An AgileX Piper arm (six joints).
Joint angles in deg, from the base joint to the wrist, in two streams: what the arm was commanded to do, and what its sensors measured. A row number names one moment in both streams.
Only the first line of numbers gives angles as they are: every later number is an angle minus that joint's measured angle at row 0.
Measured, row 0:
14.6 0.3 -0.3 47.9 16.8 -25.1
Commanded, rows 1 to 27:
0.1 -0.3 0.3 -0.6 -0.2 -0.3
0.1 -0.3 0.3 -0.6 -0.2 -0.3
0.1 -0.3 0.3 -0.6 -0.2 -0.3
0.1 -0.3 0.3 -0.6 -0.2 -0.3
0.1 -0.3 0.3 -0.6 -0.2 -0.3
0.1 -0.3 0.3 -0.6 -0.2 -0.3
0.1 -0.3 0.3 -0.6 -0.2 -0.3
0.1 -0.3 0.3 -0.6 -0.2 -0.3
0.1 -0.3 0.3 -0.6 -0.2 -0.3
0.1 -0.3 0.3 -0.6 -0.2 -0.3
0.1 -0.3 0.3 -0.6 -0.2 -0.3
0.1 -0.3 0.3 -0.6 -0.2 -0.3
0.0 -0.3 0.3 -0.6 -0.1 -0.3
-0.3 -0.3 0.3 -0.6 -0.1 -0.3
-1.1 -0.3 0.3 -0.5 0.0 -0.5
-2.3 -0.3 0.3 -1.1 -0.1 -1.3
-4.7 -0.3 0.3 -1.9 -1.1 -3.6
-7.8 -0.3 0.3 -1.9 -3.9 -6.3
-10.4 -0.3 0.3 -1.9 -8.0 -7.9
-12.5 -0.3 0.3 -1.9 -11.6 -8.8
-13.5 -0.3 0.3 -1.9 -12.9 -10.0
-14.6 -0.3 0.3 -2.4 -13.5 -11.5
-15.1 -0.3 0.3 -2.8 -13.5 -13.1
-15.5 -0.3 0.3 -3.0 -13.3 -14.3
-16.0 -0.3 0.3 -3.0 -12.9 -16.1
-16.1 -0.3 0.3 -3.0 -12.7 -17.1
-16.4 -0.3 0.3 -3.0 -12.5 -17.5
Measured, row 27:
-15.1 0.0 0.0 -2.2 -12.3 -12.9
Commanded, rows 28 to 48:
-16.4 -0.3 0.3 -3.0 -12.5 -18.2
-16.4 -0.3 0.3 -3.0 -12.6 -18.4
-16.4 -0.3 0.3 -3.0 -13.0 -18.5
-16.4 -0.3 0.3 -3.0 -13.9 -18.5
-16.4 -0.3 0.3 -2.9 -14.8 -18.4
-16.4 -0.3 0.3 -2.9 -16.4 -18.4
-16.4 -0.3 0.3 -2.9 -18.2 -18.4
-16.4 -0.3 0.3 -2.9 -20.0 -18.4
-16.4 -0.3 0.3 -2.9 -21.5 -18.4
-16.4 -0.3 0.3 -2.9 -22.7 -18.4
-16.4 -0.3 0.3 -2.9 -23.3 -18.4
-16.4 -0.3 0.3 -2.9 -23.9 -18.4
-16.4 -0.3 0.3 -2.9 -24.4 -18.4
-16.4 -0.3 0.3 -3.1 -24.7 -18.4
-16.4 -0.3 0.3 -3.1 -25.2 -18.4
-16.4 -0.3 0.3 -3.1 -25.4 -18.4
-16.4 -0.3 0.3 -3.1 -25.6 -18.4
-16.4 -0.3 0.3 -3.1 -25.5 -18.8
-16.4 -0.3 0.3 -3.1 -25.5 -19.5
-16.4 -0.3 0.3 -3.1 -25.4 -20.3
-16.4 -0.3 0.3 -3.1 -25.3 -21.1
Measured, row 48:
-16.1 0.0 0.0 -2.7 -24.8 -18.4
